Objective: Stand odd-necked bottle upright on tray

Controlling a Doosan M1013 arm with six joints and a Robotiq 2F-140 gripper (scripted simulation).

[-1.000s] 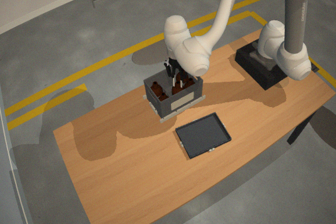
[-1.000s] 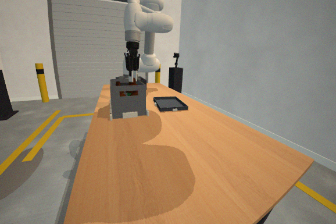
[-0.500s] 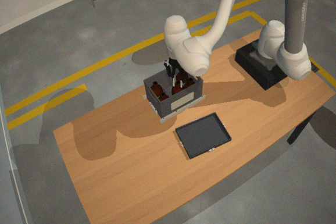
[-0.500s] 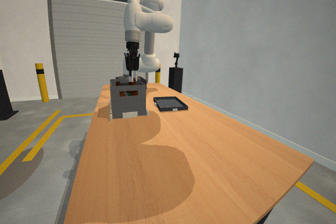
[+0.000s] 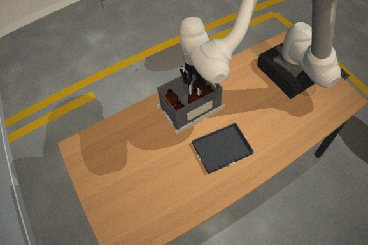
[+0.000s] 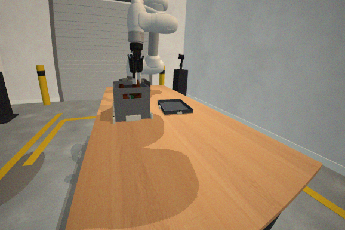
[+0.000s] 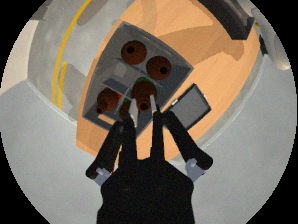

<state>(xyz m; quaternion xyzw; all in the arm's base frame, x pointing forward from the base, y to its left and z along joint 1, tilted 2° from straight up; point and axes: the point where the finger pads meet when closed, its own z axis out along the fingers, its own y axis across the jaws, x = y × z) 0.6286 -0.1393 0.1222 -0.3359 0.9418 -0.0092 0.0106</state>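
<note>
Now: the glass bottle 9 cm below my hand. The rest, counted from my hand: dark tray 25 cm to the left, 20 cm below, 3 cm ahead; grey crate 12 cm below, 4 cm to the right.
</note>
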